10 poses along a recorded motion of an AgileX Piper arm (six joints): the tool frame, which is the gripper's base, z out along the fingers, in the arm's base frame.
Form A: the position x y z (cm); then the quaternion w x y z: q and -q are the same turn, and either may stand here.
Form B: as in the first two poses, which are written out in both.
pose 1, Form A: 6.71 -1.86 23.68 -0.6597 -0.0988 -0.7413 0.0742
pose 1, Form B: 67.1 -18.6 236.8 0.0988 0.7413 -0.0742 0.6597
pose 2, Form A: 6.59 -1.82 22.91 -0.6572 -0.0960 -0.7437 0.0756
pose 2, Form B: 65.9 -18.2 229.1 0.0960 0.7437 -0.0756 0.6572
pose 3, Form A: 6.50 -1.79 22.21 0.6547 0.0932 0.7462 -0.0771
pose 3, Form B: 65.0 -17.9 222.1 0.0932 0.7462 -0.0771 0.6547
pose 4, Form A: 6.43 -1.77 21.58 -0.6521 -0.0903 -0.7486 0.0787
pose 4, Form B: 64.3 -17.7 215.8 0.0903 0.7486 -0.0787 0.6521
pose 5, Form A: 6.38 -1.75 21.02 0.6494 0.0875 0.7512 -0.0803
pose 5, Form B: 63.8 -17.5 210.2 0.0875 0.7512 -0.0803 0.6494
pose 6, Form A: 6.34 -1.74 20.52 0.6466 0.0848 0.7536 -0.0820
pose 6, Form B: 63.4 -17.4 205.2 0.0848 0.7536 -0.0820 0.6466
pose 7, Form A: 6.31 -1.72 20.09 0.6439 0.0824 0.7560 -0.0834
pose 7, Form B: 63.1 -17.2 200.9 0.0824 0.7560 -0.0834 0.6439
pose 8, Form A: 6.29 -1.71 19.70 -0.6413 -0.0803 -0.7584 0.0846
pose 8, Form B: 62.9 -17.1 197.0 0.0803 0.7584 -0.0846 0.6413
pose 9, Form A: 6.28 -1.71 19.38 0.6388 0.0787 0.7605 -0.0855
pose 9, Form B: 62.8 -17.1 193.8 0.0787 0.7605 -0.0855 0.6388
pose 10, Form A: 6.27 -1.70 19.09 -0.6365 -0.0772 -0.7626 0.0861
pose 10, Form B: 62.7 -17.0 190.9 0.0772 0.7626 -0.0861 0.6365
